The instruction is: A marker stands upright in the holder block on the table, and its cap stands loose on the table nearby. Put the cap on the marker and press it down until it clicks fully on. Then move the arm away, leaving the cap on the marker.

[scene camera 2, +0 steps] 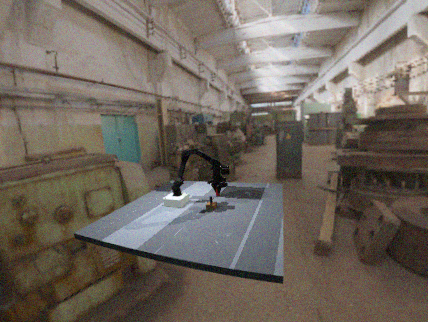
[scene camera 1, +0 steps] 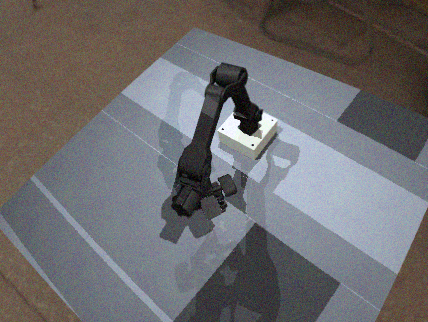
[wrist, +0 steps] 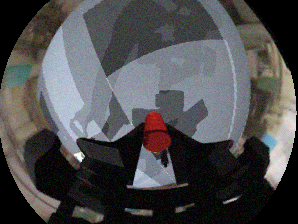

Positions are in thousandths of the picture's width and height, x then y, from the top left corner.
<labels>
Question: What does the gripper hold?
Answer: A red cap.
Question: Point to a red cap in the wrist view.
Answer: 525, 614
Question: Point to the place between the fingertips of the gripper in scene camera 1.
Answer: At 487, 641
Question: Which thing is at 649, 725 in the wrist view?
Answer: The gripper.
</labels>
